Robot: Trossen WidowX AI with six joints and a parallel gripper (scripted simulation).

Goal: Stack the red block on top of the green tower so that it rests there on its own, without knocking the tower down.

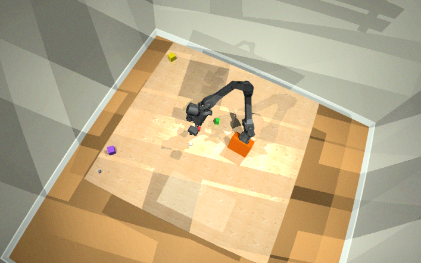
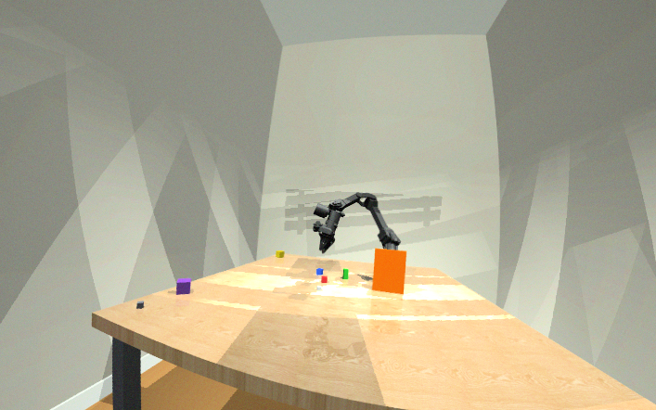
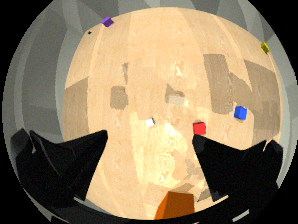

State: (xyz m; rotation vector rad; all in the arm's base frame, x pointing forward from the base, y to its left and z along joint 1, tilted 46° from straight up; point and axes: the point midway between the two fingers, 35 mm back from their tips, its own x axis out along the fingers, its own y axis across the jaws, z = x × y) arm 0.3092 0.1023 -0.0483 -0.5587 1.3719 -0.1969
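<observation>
My gripper tip is 90 mm to the left of the red block and 150 mm above it. The rest, counted from my gripper tip: blue block 70 mm ahead, 210 mm to the right, 150 mm below; then purple block 410 mm ahead, 380 mm to the left, 140 mm below; then small white block 10 mm behind, 40 mm to the left, 160 mm below.
</observation>
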